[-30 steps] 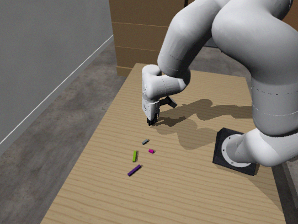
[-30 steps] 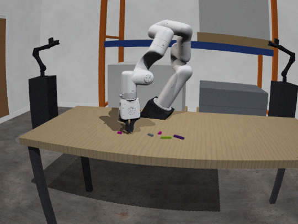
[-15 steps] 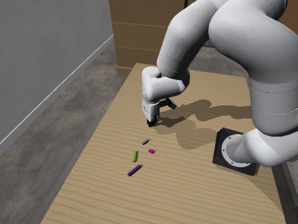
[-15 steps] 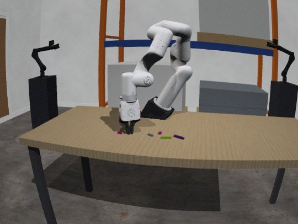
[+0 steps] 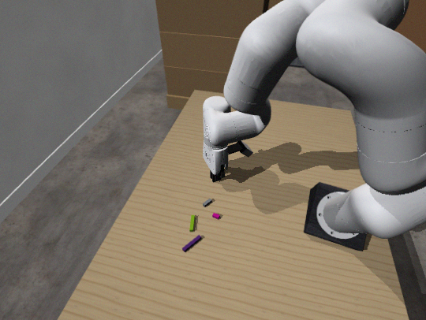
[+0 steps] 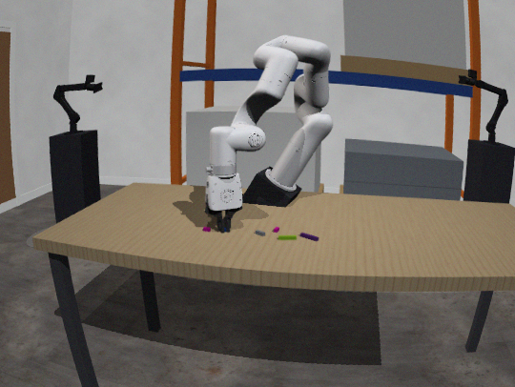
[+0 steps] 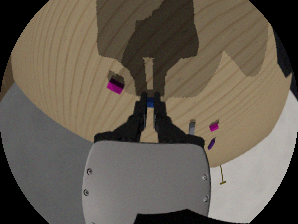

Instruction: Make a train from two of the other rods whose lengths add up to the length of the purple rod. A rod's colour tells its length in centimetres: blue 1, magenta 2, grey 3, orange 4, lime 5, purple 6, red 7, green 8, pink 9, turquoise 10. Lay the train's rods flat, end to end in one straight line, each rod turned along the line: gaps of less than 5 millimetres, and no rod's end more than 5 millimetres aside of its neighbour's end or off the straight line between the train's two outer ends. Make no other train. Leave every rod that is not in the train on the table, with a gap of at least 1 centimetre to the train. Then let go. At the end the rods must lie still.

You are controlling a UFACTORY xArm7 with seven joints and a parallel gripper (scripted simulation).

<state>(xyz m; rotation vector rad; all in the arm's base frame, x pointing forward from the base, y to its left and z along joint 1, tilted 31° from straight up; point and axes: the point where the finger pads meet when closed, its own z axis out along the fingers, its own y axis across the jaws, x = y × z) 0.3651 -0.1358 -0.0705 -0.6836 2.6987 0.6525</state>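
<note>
My hand is 2 cm above the blue rod. Round my hand: grey rod: 1 cm ahead, 11 cm to the left, 2 cm below; lime rod: 5 cm ahead, 19 cm to the left, 2 cm below; purple rod: 4 cm ahead, 25 cm to the left, 2 cm below.
</note>
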